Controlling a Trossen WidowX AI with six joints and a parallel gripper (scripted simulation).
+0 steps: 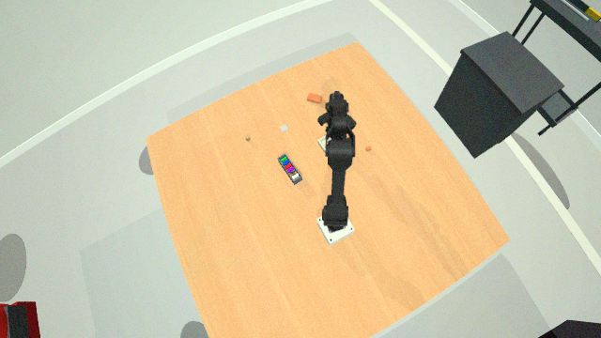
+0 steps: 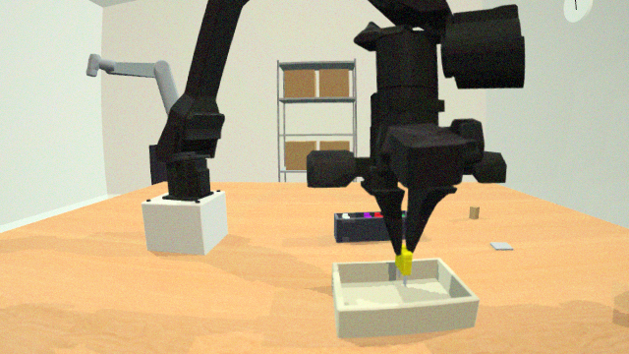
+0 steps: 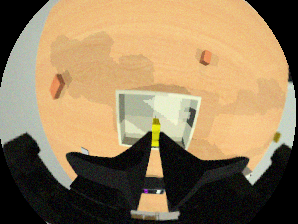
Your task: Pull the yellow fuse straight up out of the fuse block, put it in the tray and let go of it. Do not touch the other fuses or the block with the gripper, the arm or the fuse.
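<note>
Now: gripper tip 10 mm above the yellow fuse. The rest, counted from my gripper tip: flat grey tile (170 mm ahead, 190 mm to the left, 60 mm below); then small orange piece (50 mm behind, 140 mm to the right, 50 mm below); then cream tray (60 mm below).
</note>
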